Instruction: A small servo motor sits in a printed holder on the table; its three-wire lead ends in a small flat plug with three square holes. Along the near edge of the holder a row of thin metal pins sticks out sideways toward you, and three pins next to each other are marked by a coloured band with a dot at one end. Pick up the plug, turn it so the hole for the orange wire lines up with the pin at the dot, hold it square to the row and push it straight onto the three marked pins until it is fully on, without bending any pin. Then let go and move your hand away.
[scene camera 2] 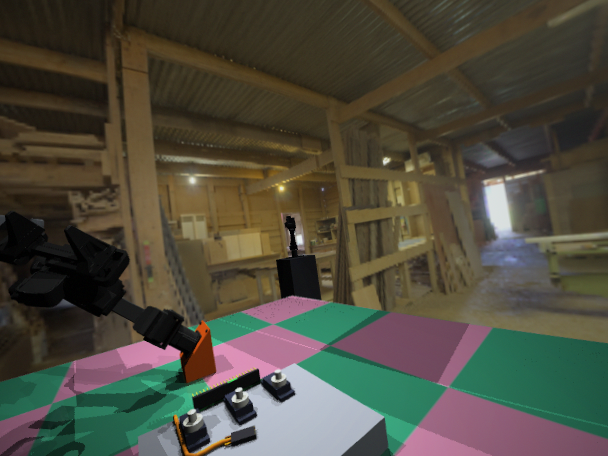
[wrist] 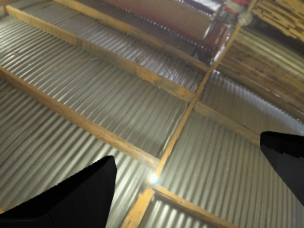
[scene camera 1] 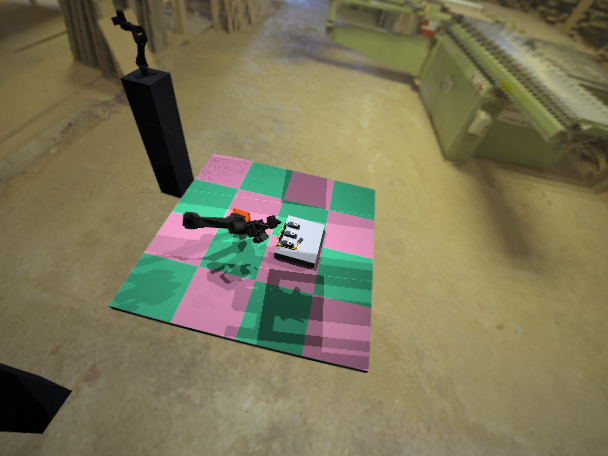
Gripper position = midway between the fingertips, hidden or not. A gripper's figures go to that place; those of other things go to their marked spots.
The gripper [scene camera 2: 38, 220] is 0.48 m from the lens. A black pin row [scene camera 2: 210, 396] is 0.54 m from the lens.
